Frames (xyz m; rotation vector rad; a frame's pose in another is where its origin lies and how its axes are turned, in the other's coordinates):
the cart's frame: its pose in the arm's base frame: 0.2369 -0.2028 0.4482 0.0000 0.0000 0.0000
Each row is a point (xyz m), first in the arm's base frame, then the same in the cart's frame.
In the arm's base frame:
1: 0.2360 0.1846 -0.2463
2: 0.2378 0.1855 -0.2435
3: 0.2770 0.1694 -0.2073
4: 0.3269 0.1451 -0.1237
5: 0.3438 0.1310 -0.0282
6: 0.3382 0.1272 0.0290
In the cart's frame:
1: -0.0009 0.3874 -0.6945
2: 0.0009 0.3883 -0.6917
3: 0.0401 0.3722 -0.6555
4: 0.0900 0.3479 -0.5719
5: 0.1069 0.3338 -0.4764
6: 0.1013 0.3300 -0.4192

